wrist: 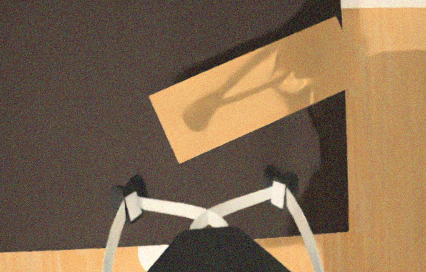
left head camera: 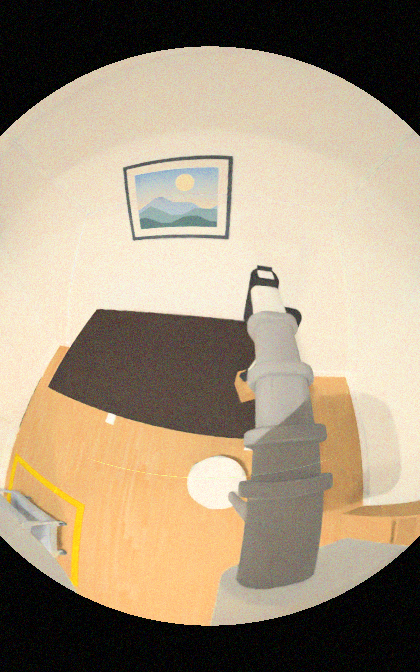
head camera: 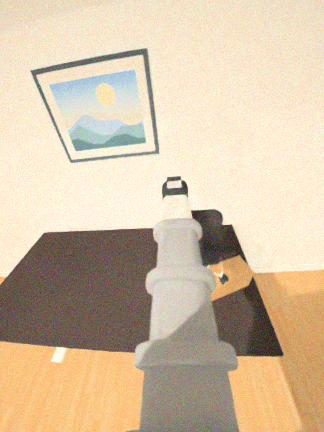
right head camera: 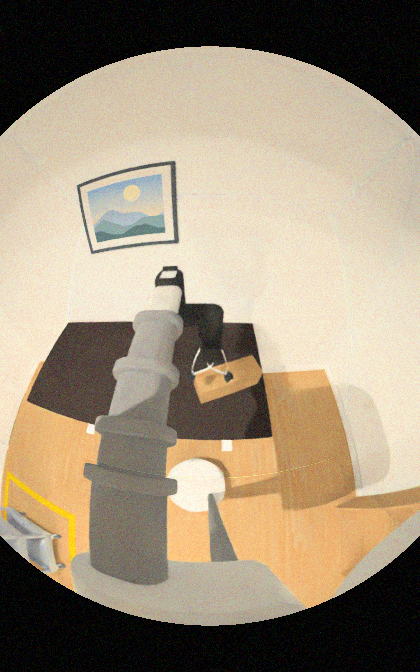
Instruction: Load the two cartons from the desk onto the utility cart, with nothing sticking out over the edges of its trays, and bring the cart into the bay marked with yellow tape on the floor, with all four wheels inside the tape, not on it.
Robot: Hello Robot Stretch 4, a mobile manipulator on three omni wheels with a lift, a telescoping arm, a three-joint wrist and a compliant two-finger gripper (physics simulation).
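Places are measured from the robot's base along level axes (x back, y left, z down), in centimetres.
Pixels of known places: gripper, fingertip midpoint: (wrist: 205, 185).
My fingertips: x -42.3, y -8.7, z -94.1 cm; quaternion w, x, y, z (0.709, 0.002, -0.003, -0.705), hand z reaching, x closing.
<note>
Behind a point stands the place of what it marks.
A tan carton (head camera: 237, 277) {x -51.4, y -26.1, z -81.0 cm} (left head camera: 244, 390) (right head camera: 245, 370) (wrist: 250, 90) {x -53.2, y -16.6, z -81.0 cm} lies slantwise on the dark desk (head camera: 90, 285) {x -56.0, y 51.5, z -69.3 cm} (left head camera: 160, 370) (right head camera: 80, 360) (wrist: 75, 125) {x -50.4, y 15.5, z -69.2 cm}, its far end at the desk's right edge. My gripper (right head camera: 211, 374) (wrist: 205, 185) {x -42.3, y -8.7, z -94.1 cm} is open, its fingertips apart with no object between them. It hangs above the desk, on the near side of the carton in the wrist view. Part of the grey-blue cart (left head camera: 22, 510) (right head camera: 40, 550) shows at the lower left, by the yellow tape (left head camera: 78, 540) (right head camera: 72, 535). Its visible wheels stand inside the tape line; the others are hidden. A second carton does not show.
A wall with a framed picture (head camera: 107, 110) {x -104.3, y 30.7, z -147.6 cm} (left head camera: 177, 200) (right head camera: 130, 207) stands behind the desk. My extended arm (head camera: 182, 310) {x -16.4, y -0.1, z -135.8 cm} (left head camera: 282, 400) (right head camera: 142, 390) reaches over the desk and hides part of it. A white round disc (left head camera: 215, 482) (right head camera: 195, 485) is low in front of the desk.
</note>
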